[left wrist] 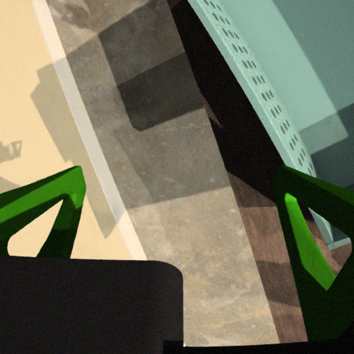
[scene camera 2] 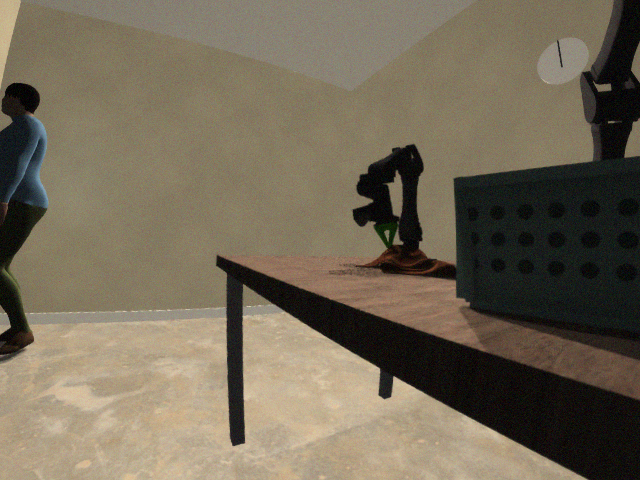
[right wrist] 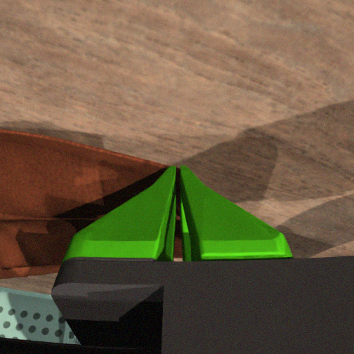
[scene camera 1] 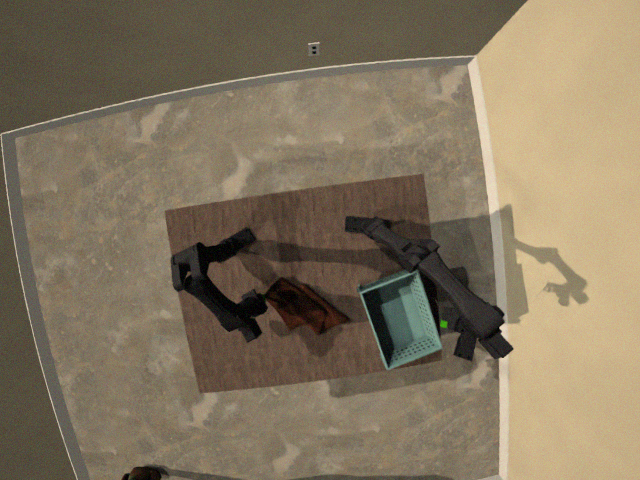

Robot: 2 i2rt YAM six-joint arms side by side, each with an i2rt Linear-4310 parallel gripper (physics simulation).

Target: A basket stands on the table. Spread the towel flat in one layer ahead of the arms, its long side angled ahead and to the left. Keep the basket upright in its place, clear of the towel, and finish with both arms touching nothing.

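The rust-brown towel (scene camera 1: 305,308) (scene camera 2: 416,266) (right wrist: 65,185) lies bunched and folded on the table, left of the basket in scene camera 1. Its left corner is lifted. My right gripper (scene camera 1: 265,297) (scene camera 2: 387,245) (right wrist: 177,176) is shut on that corner and holds it a little above the table. The teal basket (scene camera 1: 425,312) (scene camera 2: 540,294) (left wrist: 250,67) (right wrist: 25,320) stands upright, apart from the towel. My left gripper (scene camera 1: 448,324) (left wrist: 179,175) is open and empty, beyond the basket's right side. Its fingers are partly hidden by the arm in scene camera 1.
The wooden table (scene camera 1: 235,366) (scene camera 2: 330,294) bears both arms. The left arm passes close along the basket's upper right side, over the table's right edge in scene camera 1. A person (scene camera 2: 23,160) stands on the floor away from the table. A wall (scene camera 1: 568,155) rises right of the left arm.
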